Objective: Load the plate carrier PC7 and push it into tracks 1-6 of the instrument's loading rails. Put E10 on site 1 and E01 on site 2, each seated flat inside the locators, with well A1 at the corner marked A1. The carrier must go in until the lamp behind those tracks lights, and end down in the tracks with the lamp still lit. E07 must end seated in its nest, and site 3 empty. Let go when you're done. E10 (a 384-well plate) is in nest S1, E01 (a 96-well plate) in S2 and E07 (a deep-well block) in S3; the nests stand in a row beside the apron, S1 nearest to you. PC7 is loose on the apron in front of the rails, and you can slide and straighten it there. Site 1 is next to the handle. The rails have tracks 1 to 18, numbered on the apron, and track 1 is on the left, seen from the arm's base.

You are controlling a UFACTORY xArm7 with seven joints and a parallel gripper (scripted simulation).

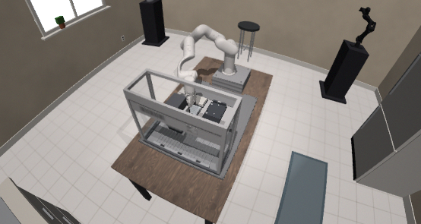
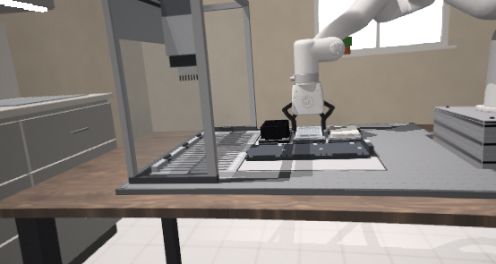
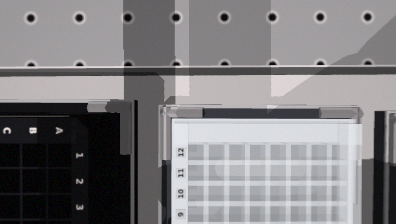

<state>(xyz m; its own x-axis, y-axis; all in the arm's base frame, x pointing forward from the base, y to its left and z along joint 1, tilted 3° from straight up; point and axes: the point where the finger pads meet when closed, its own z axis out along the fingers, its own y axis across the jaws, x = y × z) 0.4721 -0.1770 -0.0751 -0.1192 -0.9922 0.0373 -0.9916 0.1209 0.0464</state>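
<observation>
The nest S2 is 2 cm below my hand. Also, from my hand: A1 tag: 5 cm ahead, 6 cm to the left, 2 cm below; then black deep-well block E07: 11 cm ahead, 2 cm to the right; then white 96-well plate E01: 1 cm below.
</observation>
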